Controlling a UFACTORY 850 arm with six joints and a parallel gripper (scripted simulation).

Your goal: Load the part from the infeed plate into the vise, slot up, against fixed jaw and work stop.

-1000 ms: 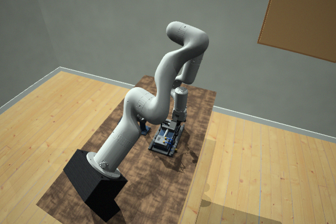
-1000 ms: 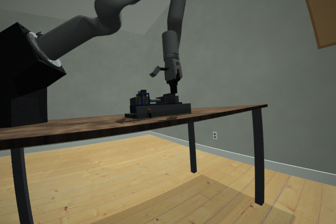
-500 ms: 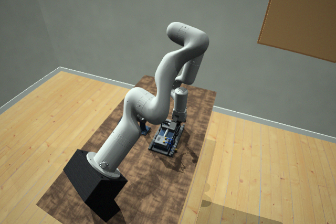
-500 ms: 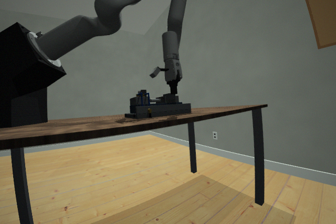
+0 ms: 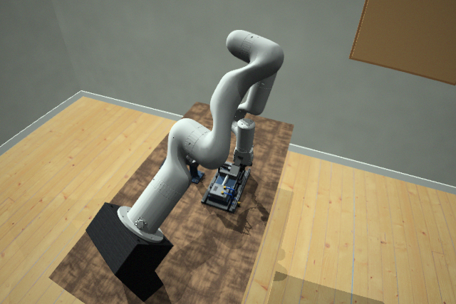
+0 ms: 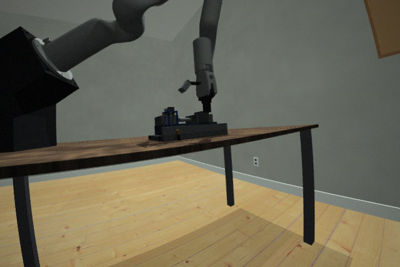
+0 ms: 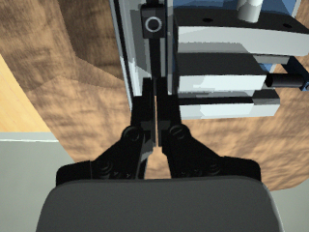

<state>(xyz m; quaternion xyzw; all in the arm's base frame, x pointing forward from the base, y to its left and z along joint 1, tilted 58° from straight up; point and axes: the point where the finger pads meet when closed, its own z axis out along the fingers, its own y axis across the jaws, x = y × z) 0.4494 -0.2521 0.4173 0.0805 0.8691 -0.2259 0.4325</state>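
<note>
The part is 4 cm to the left of my hand, 2 cm below it and 2 cm ahead of it. The rest, counted from my hand: work stop 10 cm to the left, 5 cm ahead, 3 cm below; vise side rail 9 cm below, 7 cm behind, 1 cm to the left; moving jaw 8 cm to the left, 4 cm below.
</note>
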